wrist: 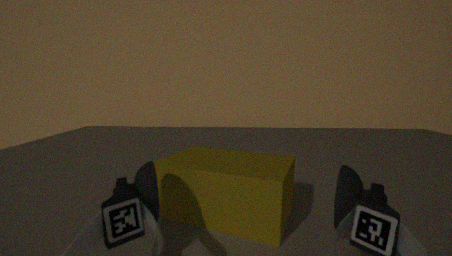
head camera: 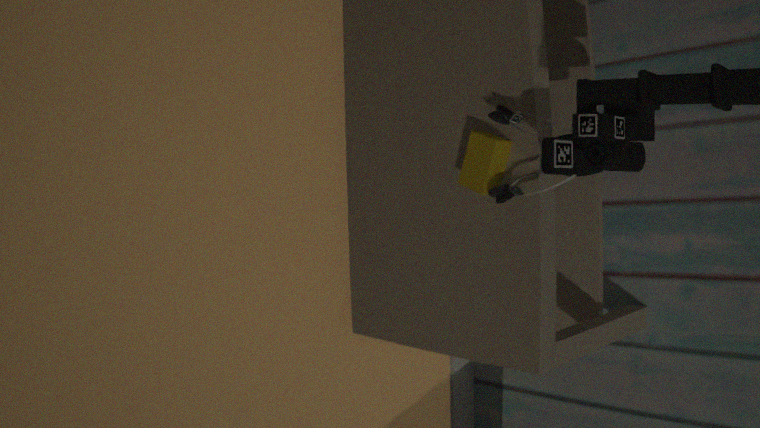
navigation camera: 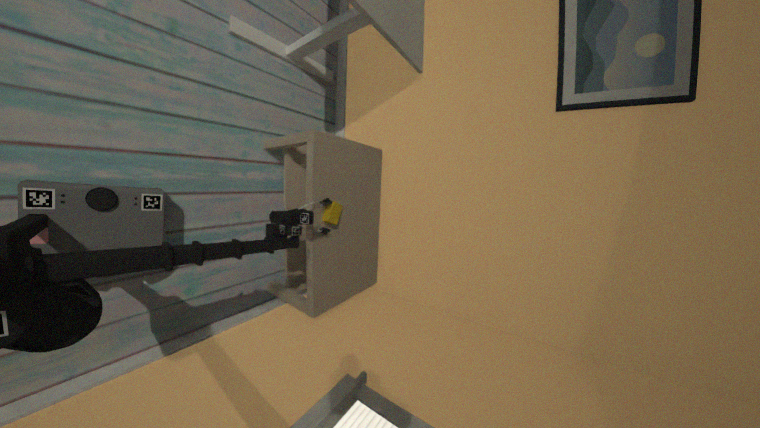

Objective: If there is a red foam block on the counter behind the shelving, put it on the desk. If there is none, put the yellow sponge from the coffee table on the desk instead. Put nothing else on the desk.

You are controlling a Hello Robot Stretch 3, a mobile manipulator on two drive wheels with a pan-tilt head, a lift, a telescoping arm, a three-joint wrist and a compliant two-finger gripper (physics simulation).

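Where they show: gripper, fingertip midpoint: (wrist: 244, 184) (head camera: 491, 154) (navigation camera: 330, 216); robot's base, origin of the base link: (navigation camera: 102, 197).
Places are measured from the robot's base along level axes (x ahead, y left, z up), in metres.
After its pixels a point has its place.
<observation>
The yellow sponge (head camera: 481, 162) @(z 0.496, x -0.005, y -0.738 m) (navigation camera: 333, 212) @(z 0.496, x -0.001, y -0.734 m) (wrist: 225, 200) @(z 0.476, x -0.007, y -0.717 m) is a yellow block lying on the grey-brown coffee table (head camera: 425, 265) @(z 0.450, x 0.206, y -0.921 m) (navigation camera: 345, 265) @(z 0.450, x -0.300, y -0.897 m) (wrist: 400, 150) @(z 0.450, x -0.284, y -0.983 m), near its front edge and slightly turned. My gripper (head camera: 500, 154) @(z 0.485, x -0.020, y -0.725 m) (navigation camera: 325, 216) @(z 0.485, x -0.020, y -0.725 m) (wrist: 244, 184) @(z 0.485, x -0.020, y -0.725 m) is open, low over the table top, its fingers pointing at the sponge. In the wrist view the sponge shows between the fingertips, close to the left one, with a gap to the right one. Whether the left fingertip touches it, I cannot tell. No red foam block shows, and I cannot tell which piece is the desk.
My base (navigation camera: 127, 223) @(z 0.160, x -0.077, y -0.064 m) stands on the plank floor (navigation camera: 212, 114) @(z 0.001, x 0.424, y -0.351 m) in front of the coffee table, with the arm (navigation camera: 218, 255) @(z 0.597, x -0.112, y -0.221 m) extended. A light grey table (navigation camera: 396, 26) @(z 0.720, x 0.873, y -0.800 m) stands at the top of the navigation view. A framed picture (navigation camera: 627, 47) @(z 1.599, x 0.765, y -1.136 m) hangs on the tan wall (navigation camera: 505, 212) @(z 1.186, x 0.070, y -1.226 m).
</observation>
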